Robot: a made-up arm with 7 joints. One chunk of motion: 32 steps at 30 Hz.
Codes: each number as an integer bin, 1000 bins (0 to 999) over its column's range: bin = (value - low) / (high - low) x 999, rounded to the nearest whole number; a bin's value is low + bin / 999 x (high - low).
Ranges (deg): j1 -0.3..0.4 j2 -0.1..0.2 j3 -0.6..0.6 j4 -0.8..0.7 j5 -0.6..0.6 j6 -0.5..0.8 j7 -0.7..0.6
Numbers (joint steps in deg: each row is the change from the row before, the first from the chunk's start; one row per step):
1: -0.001 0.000 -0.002 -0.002 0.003 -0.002 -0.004
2: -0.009 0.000 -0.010 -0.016 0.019 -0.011 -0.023
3: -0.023 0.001 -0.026 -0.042 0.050 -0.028 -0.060
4: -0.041 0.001 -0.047 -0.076 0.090 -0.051 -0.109
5: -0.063 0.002 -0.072 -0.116 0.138 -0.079 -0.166
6: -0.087 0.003 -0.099 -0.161 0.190 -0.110 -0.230
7: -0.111 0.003 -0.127 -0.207 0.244 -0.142 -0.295
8: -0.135 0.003 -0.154 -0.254 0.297 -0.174 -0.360
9: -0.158 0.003 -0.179 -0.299 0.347 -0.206 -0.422
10: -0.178 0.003 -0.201 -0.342 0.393 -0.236 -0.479
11: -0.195 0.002 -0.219 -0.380 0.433 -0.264 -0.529
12: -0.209 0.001 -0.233 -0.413 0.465 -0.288 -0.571
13: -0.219 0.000 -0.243 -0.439 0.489 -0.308 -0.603
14: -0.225 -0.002 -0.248 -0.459 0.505 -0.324 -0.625
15: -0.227 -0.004 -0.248 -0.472 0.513 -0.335 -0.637
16: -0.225 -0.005 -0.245 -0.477 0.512 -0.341 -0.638
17: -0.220 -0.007 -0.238 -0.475 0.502 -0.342 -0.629
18: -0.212 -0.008 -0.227 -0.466 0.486 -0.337 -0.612
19: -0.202 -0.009 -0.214 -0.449 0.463 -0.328 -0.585
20: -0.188 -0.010 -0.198 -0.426 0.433 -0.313 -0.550
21: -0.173 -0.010 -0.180 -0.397 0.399 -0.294 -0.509
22: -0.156 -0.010 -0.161 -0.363 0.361 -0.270 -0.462
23: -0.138 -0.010 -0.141 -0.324 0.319 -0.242 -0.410
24: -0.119 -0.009 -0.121 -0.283 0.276 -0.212 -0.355
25: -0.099 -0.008 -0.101 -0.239 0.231 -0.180 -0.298
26: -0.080 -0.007 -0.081 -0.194 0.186 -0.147 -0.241
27: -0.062 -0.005 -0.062 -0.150 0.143 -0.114 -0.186
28: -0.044 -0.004 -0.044 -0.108 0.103 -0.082 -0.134
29: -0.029 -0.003 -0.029 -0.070 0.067 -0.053 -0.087
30: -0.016 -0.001 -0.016 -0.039 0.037 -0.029 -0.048
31: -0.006 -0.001 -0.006 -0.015 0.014 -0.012 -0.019
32: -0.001 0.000 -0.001 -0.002 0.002 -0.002 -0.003
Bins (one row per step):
1: 427 333 498 531 502 383 535
2: 415 333 491 522 515 376 520
3: 395 336 478 505 541 363 492
4: 370 336 460 482 574 345 454
5: 338 340 440 456 614 324 410
6: 304 343 417 426 658 300 361
7: 270 343 394 395 703 275 311
8: 235 343 371 364 747 251 261
9: 203 343 350 334 788 226 214
10: 174 343 332 305 827 203 170
11: 150 340 317 280 860 181 131
12: 130 336 306 258 887 163 99
13: 116 333 297 240 907 148 75
14: 107 326 293 227 920 135 58
15: 104 320 293 218 927 127 48
16: 107 316 296 215 926 122 48
17: 114 310 301 216 917 121 55
18: 126 306 311 222 904 125 68
19: 140 303 321 234 885 132 88
20: 160 300 335 249 860 144 115
21: 181 300 350 268 832 158 147
22: 206 300 365 291 800 177 183
23: 231 300 382 317 765 198 223
24: 258 303 399 344 729 221 265
25: 287 306 415 374 692 246 309
26: 314 310 432 404 654 271 353
27: 340 316 448 433 619 297 395
28: 365 320 463 461 585 321 435
29: 387 323 475 486 555 344 471
30: 405 330 486 507 530 362 501
31: 420 330 495 523 511 375 523
32: 427 333 499 531 501 383 536

